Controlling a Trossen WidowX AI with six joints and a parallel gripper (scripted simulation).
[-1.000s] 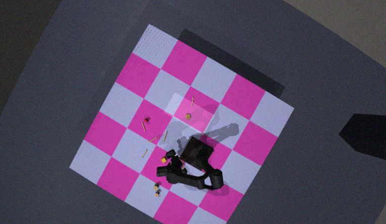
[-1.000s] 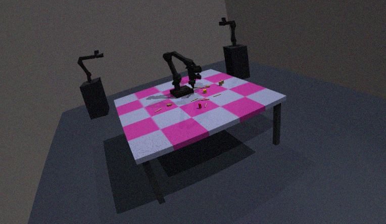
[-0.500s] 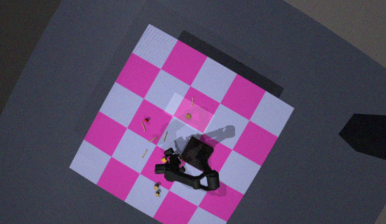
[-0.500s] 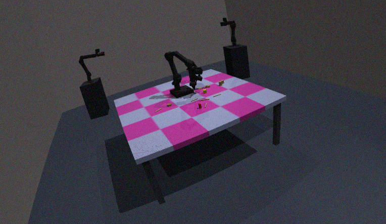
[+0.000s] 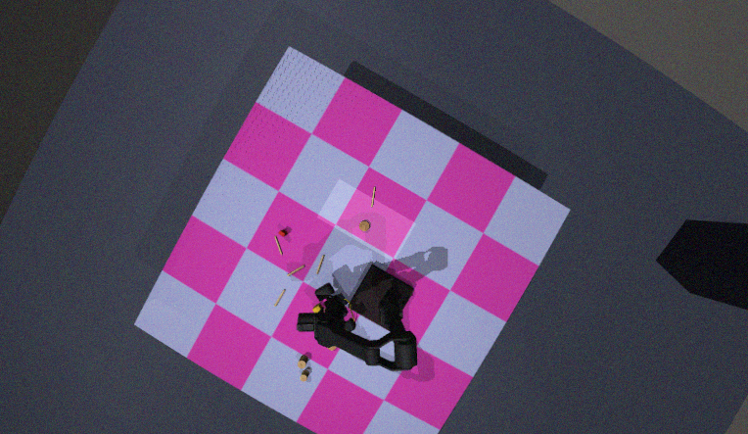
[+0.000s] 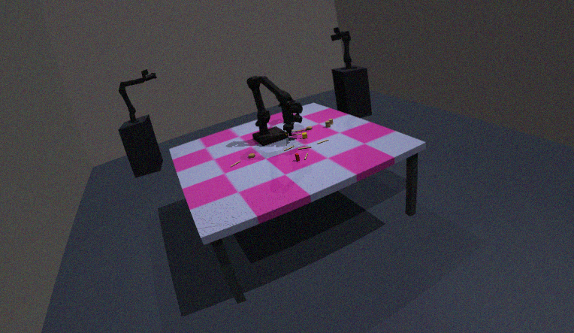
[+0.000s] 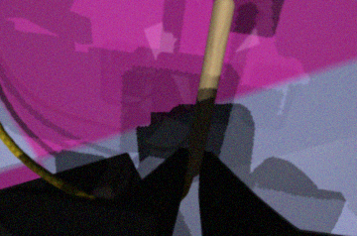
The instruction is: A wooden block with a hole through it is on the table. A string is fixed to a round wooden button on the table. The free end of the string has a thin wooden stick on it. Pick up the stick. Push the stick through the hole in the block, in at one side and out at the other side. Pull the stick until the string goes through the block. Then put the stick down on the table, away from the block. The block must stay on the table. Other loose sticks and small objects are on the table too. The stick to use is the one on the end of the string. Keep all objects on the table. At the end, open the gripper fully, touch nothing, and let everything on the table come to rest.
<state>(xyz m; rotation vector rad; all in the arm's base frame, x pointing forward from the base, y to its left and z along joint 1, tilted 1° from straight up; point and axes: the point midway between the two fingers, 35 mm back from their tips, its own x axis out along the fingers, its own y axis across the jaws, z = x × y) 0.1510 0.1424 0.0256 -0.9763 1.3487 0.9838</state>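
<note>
My gripper tip is 8 cm to the right of the yellow wooden block, 4 cm short of it and 1 cm above it. Also, from my gripper tip: round wooden button (16 cm to the left, 9 cm behind, 2 cm below); red object (33 cm ahead, 6 cm to the right); thin wooden stick (1 cm to the left).
</note>
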